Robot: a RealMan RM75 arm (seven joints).
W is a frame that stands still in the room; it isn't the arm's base.
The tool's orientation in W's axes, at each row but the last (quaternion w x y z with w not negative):
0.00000, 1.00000, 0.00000, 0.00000
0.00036, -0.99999, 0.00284, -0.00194
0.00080, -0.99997, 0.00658, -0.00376
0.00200, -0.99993, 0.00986, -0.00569
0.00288, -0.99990, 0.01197, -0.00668
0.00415, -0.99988, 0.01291, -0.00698
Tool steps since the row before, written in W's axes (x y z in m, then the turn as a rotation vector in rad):
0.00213, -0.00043, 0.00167, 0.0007, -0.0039, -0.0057
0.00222, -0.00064, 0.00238, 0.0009, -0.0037, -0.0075
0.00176, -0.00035, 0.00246, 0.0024, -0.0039, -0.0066
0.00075, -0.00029, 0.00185, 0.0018, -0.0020, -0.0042
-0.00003, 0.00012, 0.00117, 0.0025, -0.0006, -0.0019
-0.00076, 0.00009, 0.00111, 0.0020, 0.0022, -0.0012
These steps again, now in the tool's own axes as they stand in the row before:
0.00213, 0.00043, -0.00167, 0.0007, 0.0039, 0.0057
0.00223, 0.00063, -0.00237, 0.0009, 0.0037, 0.0075
0.00178, 0.00032, -0.00245, 0.0024, 0.0039, 0.0066
0.00078, 0.00027, -0.00184, 0.0018, 0.0020, 0.0042
-0.00002, -0.00013, -0.00117, 0.0025, 0.0006, 0.0019
-0.00075, -0.00008, -0.00112, 0.0019, -0.0022, 0.0012

